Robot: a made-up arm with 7 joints.
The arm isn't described. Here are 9 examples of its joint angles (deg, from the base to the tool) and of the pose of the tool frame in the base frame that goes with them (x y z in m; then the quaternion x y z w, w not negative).
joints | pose
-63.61 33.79 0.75 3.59 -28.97 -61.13 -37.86 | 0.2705 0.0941 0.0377 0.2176 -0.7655 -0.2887 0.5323
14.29 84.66 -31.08 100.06 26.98 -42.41 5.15 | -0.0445 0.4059 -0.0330 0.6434 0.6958 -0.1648 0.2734
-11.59 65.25 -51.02 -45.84 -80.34 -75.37 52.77 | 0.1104 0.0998 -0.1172 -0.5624 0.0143 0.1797 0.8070
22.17 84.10 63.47 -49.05 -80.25 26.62 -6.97 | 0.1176 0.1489 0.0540 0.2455 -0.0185 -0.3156 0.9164
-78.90 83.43 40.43 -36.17 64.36 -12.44 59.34 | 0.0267 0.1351 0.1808 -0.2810 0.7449 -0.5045 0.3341
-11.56 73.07 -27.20 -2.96 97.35 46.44 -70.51 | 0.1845 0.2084 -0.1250 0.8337 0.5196 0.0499 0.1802
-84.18 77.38 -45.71 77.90 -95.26 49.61 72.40 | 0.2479 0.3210 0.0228 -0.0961 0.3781 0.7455 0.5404
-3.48 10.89 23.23 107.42 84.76 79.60 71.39 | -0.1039 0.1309 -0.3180 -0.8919 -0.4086 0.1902 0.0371
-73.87 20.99 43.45 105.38 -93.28 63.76 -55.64 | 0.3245 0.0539 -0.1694 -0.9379 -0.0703 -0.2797 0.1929
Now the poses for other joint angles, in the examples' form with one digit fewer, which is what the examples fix.
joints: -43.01 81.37 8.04 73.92 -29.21 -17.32 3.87
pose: 0.161 0.386 0.010 0.272 -0.047 0.495 0.824
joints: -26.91 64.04 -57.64 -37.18 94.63 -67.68 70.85
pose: 0.098 0.079 -0.173 0.093 -0.714 -0.597 0.354
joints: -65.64 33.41 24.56 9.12 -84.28 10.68 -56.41
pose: 0.299 0.158 0.045 -0.262 -0.535 -0.539 0.596
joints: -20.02 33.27 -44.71 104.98 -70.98 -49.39 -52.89
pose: 0.060 0.261 -0.287 0.125 0.357 -0.097 0.921
